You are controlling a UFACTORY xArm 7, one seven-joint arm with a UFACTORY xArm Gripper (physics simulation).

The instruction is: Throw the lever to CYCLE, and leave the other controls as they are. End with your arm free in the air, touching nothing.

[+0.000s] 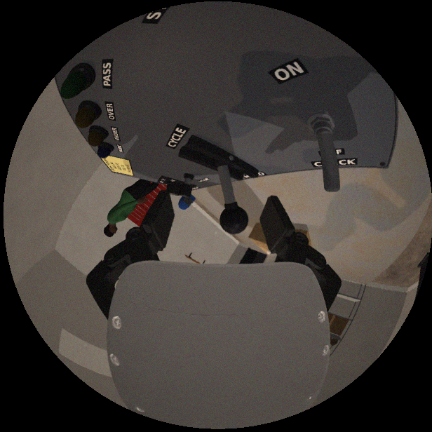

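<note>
The lever (227, 187) is a grey rod with a black ball knob (234, 219). It comes out of a black slotted plate (205, 152) on the dark control panel (180, 65). The CYCLE label (176, 137) is by the plate's upper left end; a label at its lower right end is mostly unreadable. The rod stands near the middle or lower right part of the slot. My gripper (218, 204) is open, with nothing held. The ball knob shows between its two fingers, closer to the right one. How far the knob is in depth from the fingers I cannot tell.
A grey toggle bar (328, 160) juts out below the ON label (288, 71). Green (77, 81), amber and blue buttons or lamps line the panel's left side. A small black control (189, 178) sits at the lower edge. A person in green (121, 209) shows beyond the left finger.
</note>
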